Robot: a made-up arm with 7 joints. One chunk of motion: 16 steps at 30 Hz.
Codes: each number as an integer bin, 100 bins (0 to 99) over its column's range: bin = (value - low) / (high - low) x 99, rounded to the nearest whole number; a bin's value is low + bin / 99 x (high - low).
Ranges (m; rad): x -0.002..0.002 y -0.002..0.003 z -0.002..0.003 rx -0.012..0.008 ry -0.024..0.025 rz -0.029..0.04
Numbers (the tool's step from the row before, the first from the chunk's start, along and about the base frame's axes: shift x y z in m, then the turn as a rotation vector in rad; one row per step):
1: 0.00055 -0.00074 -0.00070 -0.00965 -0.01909 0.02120
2: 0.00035 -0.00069 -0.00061 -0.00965 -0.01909 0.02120
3: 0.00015 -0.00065 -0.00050 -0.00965 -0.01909 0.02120
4: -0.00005 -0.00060 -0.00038 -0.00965 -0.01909 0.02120
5: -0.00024 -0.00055 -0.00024 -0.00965 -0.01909 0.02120
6: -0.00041 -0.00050 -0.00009 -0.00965 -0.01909 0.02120
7: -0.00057 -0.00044 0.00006 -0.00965 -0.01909 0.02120
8: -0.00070 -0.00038 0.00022 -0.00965 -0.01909 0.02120
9: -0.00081 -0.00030 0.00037 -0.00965 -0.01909 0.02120
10: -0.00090 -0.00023 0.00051 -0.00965 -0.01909 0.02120
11: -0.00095 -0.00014 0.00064 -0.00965 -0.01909 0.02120
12: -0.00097 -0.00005 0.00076 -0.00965 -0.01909 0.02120
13: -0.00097 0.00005 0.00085 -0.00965 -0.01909 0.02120
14: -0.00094 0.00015 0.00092 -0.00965 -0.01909 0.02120
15: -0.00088 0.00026 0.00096 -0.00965 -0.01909 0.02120
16: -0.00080 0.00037 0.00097 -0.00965 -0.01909 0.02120
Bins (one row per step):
1: 63 25 26 12 10 72
2: 58 26 28 12 10 72
3: 53 27 30 12 10 72
4: 48 28 32 12 10 72
5: 44 29 35 12 10 72
6: 39 30 38 12 10 72
7: 35 31 41 12 10 72
8: 32 32 44 12 10 72
9: 29 34 47 12 10 72
10: 27 35 50 12 10 72
11: 26 37 52 12 10 72
12: 25 39 55 12 10 72
13: 25 41 56 12 10 72
14: 26 43 58 12 10 72
15: 28 45 59 12 10 72
16: 30 47 59 12 10 72

